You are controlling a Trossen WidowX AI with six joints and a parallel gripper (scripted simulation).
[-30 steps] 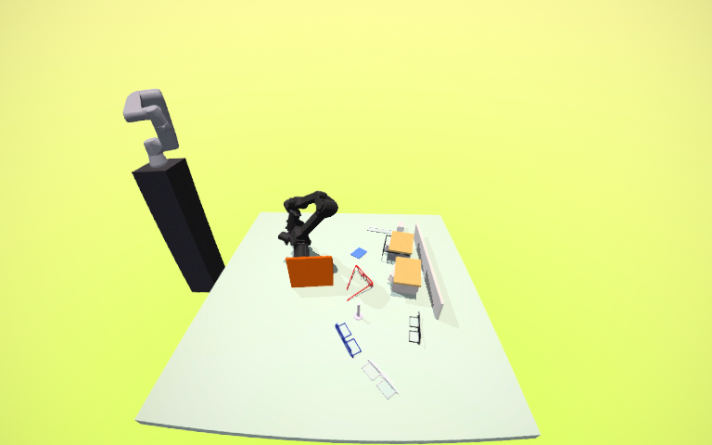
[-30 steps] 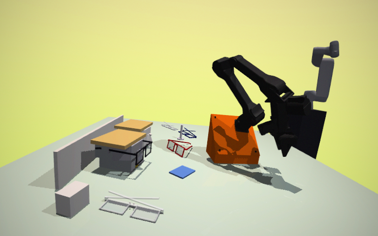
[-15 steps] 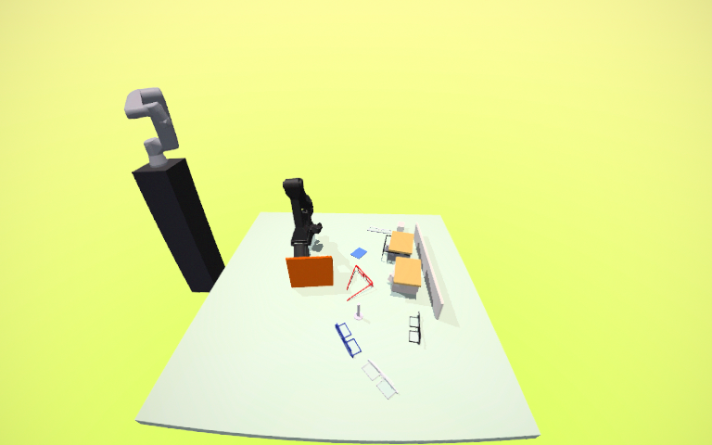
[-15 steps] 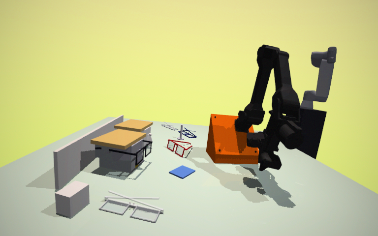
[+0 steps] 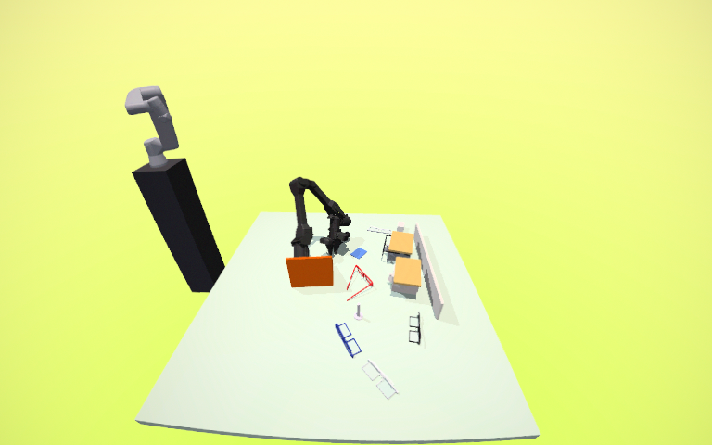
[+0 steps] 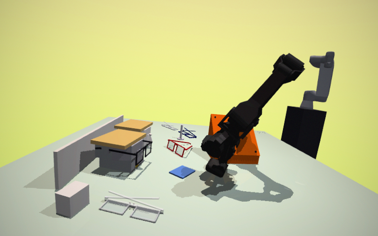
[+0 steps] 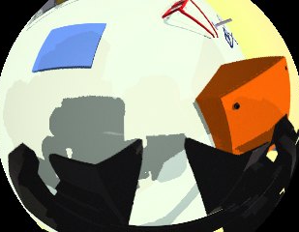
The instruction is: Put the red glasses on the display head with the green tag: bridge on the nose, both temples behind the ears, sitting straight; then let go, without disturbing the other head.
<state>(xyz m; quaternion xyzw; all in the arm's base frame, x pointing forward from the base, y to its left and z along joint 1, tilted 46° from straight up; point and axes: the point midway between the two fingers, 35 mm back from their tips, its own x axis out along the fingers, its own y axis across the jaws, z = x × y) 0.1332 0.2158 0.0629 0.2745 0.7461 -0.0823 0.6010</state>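
My gripper tip is 400 mm to the left of the small post, 120 mm short of it and 10 mm below it. The rest, counted from my gripper tip: blue pad (150 mm ahead, 20 mm to the left, 10 mm below).
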